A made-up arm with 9 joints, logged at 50 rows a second.
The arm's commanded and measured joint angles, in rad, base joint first. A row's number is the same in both.
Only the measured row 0 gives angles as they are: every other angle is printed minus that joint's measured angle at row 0.
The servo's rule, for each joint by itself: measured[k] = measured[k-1] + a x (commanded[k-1-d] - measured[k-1]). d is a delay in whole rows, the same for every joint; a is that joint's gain. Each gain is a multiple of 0.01, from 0.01 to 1. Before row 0 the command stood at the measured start. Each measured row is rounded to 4 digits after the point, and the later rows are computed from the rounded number. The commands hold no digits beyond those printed.
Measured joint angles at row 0:
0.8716 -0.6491 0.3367 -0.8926 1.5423 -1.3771 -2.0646 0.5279 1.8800
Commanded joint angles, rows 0 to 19:
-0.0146 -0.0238 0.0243 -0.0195 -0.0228 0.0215 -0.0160 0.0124 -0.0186
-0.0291 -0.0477 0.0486 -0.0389 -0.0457 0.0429 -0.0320 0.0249 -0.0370
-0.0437 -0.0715 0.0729 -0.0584 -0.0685 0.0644 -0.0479 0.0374 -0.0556
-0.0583 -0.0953 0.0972 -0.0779 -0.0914 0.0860 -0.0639 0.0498 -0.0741
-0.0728 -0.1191 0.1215 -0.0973 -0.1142 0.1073 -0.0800 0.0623 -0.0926
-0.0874 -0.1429 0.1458 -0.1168 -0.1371 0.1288 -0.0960 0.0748 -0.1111
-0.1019 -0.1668 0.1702 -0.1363 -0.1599 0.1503 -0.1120 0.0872 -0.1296
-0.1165 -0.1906 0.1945 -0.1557 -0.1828 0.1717 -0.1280 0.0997 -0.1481
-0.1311 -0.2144 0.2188 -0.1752 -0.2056 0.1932 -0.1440 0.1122 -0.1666
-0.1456 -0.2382 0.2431 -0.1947 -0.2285 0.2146 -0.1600 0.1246 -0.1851
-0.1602 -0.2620 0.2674 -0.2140 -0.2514 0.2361 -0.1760 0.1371 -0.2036
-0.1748 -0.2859 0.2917 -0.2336 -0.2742 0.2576 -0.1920 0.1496 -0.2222
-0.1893 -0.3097 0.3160 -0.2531 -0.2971 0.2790 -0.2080 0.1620 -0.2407
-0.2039 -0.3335 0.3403 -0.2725 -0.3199 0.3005 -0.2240 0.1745 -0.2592
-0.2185 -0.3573 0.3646 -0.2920 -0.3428 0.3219 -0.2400 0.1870 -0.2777
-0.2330 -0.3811 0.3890 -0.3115 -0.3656 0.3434 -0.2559 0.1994 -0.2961
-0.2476 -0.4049 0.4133 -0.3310 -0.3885 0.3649 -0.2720 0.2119 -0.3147
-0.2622 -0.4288 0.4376 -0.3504 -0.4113 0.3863 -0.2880 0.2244 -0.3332
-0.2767 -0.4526 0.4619 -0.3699 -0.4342 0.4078 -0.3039 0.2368 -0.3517
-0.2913 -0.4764 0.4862 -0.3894 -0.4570 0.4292 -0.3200 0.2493 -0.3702
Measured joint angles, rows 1 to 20:
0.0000 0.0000 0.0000 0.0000 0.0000 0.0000 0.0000 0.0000 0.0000
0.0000 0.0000 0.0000 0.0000 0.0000 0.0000 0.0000 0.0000 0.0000
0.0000 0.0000 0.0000 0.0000 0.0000 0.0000 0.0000 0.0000 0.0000
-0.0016 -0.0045 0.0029 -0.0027 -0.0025 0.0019 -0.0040 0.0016 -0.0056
-0.0046 -0.0127 0.0084 -0.0078 -0.0073 0.0056 -0.0110 0.0046 -0.0150
-0.0089 -0.0239 0.0161 -0.0149 -0.0140 0.0109 -0.0202 0.0089 -0.0272
-0.0143 -0.0375 0.0258 -0.0237 -0.0225 0.0177 -0.0311 0.0142 -0.0413
-0.0207 -0.0530 0.0373 -0.0340 -0.0326 0.0258 -0.0433 0.0205 -0.0567
-0.0280 -0.0701 0.0503 -0.0456 -0.0441 0.0351 -0.0565 0.0276 -0.0730
-0.0361 -0.0885 0.0647 -0.0583 -0.0568 0.0455 -0.0704 0.0353 -0.0900
-0.0449 -0.1079 0.0803 -0.0719 -0.0707 0.0569 -0.0848 0.0437 -0.1074
-0.0544 -0.1281 0.0969 -0.0864 -0.0855 0.0692 -0.0996 0.0526 -0.1252
-0.0644 -0.1490 0.1144 -0.1016 -0.1012 0.0823 -0.1147 0.0620 -0.1432
-0.0749 -0.1705 0.1328 -0.1173 -0.1177 0.0961 -0.1300 0.0718 -0.1613
-0.0859 -0.1924 0.1519 -0.1336 -0.1349 0.1106 -0.1455 0.0819 -0.1796
-0.0973 -0.2147 0.1716 -0.1503 -0.1527 0.1258 -0.1611 0.0923 -0.1979
-0.1090 -0.2373 0.1918 -0.1674 -0.1711 0.1415 -0.1768 0.1030 -0.2163
-0.1210 -0.2601 0.2125 -0.1848 -0.1900 0.1577 -0.1926 0.1139 -0.2347
-0.1333 -0.2831 0.2337 -0.2025 -0.2093 0.1744 -0.2084 0.1250 -0.2531
-0.1459 -0.3062 0.2553 -0.2205 -0.2290 0.1915 -0.2243 0.1363 -0.2716
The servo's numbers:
d 3
a 0.11 0.19 0.12 0.14 0.11 0.09 0.25 0.13 0.30

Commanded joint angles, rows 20 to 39:
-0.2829 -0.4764 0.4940 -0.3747 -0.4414 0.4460 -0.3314 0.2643 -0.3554
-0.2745 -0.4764 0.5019 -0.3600 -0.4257 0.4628 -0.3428 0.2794 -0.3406
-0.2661 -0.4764 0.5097 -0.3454 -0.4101 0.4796 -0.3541 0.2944 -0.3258
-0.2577 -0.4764 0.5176 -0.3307 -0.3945 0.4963 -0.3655 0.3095 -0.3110
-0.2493 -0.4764 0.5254 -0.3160 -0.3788 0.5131 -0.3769 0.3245 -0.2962
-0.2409 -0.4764 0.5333 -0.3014 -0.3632 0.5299 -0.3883 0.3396 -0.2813
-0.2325 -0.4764 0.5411 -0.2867 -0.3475 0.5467 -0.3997 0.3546 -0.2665
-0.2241 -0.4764 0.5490 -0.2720 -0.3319 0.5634 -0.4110 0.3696 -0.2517
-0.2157 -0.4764 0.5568 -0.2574 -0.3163 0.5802 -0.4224 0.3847 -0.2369
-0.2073 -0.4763 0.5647 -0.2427 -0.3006 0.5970 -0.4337 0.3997 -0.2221
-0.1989 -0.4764 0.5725 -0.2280 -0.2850 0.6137 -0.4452 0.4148 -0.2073
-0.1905 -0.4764 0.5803 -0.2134 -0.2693 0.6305 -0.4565 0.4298 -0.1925
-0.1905 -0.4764 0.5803 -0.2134 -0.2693 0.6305 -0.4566 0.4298 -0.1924
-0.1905 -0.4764 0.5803 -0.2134 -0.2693 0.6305 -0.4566 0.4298 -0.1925
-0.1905 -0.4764 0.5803 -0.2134 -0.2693 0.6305 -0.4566 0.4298 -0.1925
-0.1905 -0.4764 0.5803 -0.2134 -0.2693 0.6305 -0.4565 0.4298 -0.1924
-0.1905 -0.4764 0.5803 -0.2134 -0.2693 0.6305 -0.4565 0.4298 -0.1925
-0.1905 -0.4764 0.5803 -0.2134 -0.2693 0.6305 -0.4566 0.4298 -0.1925
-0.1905 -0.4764 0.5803 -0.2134 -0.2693 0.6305 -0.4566 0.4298 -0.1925
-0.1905 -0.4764 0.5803 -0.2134 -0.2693 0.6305 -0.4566 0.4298 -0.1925
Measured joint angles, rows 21 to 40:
-0.1587 -0.3295 0.2772 -0.2387 -0.2491 0.2090 -0.2402 0.1478 -0.2901
-0.1717 -0.3529 0.2994 -0.2571 -0.2695 0.2269 -0.2561 0.1594 -0.3086
-0.1849 -0.3764 0.3218 -0.2756 -0.2901 0.2451 -0.2721 0.1711 -0.3271
-0.1957 -0.3954 0.3425 -0.2895 -0.3067 0.2632 -0.2869 0.1832 -0.3356
-0.2044 -0.4108 0.3616 -0.2994 -0.3198 0.2812 -0.3009 0.1957 -0.3371
-0.2112 -0.4233 0.3794 -0.3058 -0.3297 0.2991 -0.3142 0.2085 -0.3337
-0.2163 -0.4334 0.3960 -0.3093 -0.3368 0.3168 -0.3270 0.2216 -0.3269
-0.2199 -0.4416 0.4115 -0.3102 -0.3414 0.3345 -0.3395 0.2350 -0.3177
-0.2222 -0.4482 0.4261 -0.3090 -0.3438 0.3521 -0.3517 0.2486 -0.3068
-0.2233 -0.4536 0.4399 -0.3059 -0.3442 0.3696 -0.3637 0.2624 -0.2947
-0.2234 -0.4579 0.4530 -0.3012 -0.3428 0.3870 -0.3755 0.2763 -0.2818
-0.2226 -0.4614 0.4655 -0.2951 -0.3399 0.4044 -0.3872 0.2904 -0.2683
-0.2209 -0.4642 0.4774 -0.2878 -0.3356 0.4217 -0.3988 0.3046 -0.2544
-0.2185 -0.4665 0.4888 -0.2794 -0.3300 0.4390 -0.4104 0.3189 -0.2403
-0.2154 -0.4684 0.4998 -0.2702 -0.3233 0.4562 -0.4219 0.3333 -0.2260
-0.2127 -0.4699 0.5095 -0.2622 -0.3174 0.4719 -0.4306 0.3458 -0.2159
-0.2103 -0.4711 0.5180 -0.2554 -0.3121 0.4862 -0.4371 0.3567 -0.2089
-0.2081 -0.4721 0.5255 -0.2495 -0.3074 0.4992 -0.4420 0.3662 -0.2040
-0.2062 -0.4729 0.5321 -0.2444 -0.3032 0.5110 -0.4456 0.3745 -0.2005
-0.2045 -0.4736 0.5379 -0.2401 -0.2995 0.5218 -0.4483 0.3817 -0.1981

